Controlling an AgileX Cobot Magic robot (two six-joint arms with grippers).
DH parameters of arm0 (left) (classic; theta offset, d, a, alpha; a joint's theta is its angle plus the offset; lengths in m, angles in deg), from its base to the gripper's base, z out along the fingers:
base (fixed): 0 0 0 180
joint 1: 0 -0.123 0 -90
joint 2: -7.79 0 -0.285 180
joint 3: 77.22 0 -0.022 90
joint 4: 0 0.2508 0 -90
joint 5: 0 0 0.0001 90
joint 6: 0 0.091 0 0
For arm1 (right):
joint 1: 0 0.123 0 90
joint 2: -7.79 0 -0.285 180
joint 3: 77.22 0 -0.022 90
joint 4: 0 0.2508 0 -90
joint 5: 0 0 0.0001 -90
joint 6: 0 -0.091 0 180
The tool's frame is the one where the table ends.
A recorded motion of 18 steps. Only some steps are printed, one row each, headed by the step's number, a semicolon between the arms.
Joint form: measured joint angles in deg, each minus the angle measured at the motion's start. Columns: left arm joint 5, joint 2, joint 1, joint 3, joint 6, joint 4; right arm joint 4, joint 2, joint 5, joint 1, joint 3, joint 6.
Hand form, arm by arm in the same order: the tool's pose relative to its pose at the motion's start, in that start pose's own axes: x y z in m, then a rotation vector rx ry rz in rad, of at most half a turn. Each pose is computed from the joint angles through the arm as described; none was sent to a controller.
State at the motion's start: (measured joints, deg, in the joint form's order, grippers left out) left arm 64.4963 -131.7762 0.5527 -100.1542 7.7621 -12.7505; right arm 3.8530 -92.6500 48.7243 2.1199 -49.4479 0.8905
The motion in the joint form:
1: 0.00 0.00 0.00 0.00 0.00 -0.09; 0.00 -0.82 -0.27 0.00 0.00 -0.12
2: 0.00 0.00 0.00 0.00 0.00 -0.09; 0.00 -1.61 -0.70 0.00 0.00 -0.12
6: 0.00 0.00 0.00 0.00 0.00 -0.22; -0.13 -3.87 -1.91 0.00 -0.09 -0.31
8: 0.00 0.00 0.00 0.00 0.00 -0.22; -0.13 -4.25 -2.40 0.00 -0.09 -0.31
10: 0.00 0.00 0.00 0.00 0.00 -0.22; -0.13 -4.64 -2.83 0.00 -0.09 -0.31
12: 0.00 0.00 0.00 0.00 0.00 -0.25; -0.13 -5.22 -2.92 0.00 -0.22 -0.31
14: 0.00 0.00 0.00 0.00 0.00 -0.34; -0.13 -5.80 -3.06 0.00 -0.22 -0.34
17: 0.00 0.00 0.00 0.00 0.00 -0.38; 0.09 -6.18 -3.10 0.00 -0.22 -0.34
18: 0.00 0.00 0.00 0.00 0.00 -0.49; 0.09 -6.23 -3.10 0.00 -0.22 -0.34
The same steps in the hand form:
1: 0.0000 -0.0001 0.0000 0.0014 -0.0002 -0.0007; -0.0009 -0.0002 0.0039 0.0005 0.0096 0.0028
2: 0.0000 -0.0001 0.0000 0.0014 -0.0002 -0.0007; -0.0021 -0.0004 0.0076 0.0010 0.0158 0.0035
6: 0.0000 -0.0003 0.0000 0.0034 -0.0005 -0.0017; -0.0053 -0.0011 0.0181 0.0042 0.0326 0.0071
8: 0.0000 -0.0003 0.0000 0.0034 -0.0005 -0.0017; -0.0062 -0.0012 0.0200 0.0045 0.0306 0.0074
10: 0.0000 -0.0003 0.0000 0.0034 -0.0005 -0.0017; -0.0070 -0.0013 0.0219 0.0048 0.0299 0.0077
12: 0.0000 -0.0004 0.0000 0.0039 -0.0005 -0.0019; -0.0079 -0.0014 0.0242 0.0051 0.0362 0.0081
14: -0.0001 -0.0005 0.0000 0.0053 -0.0007 -0.0026; -0.0082 -0.0015 0.0271 0.0055 0.0438 0.0091
17: -0.0001 -0.0005 0.0000 0.0059 -0.0008 -0.0029; -0.0084 -0.0013 0.0289 0.0030 0.0497 0.0122
18: -0.0001 -0.0007 0.0000 0.0076 -0.0010 -0.0037; -0.0084 -0.0014 0.0291 0.0031 0.0506 0.0122

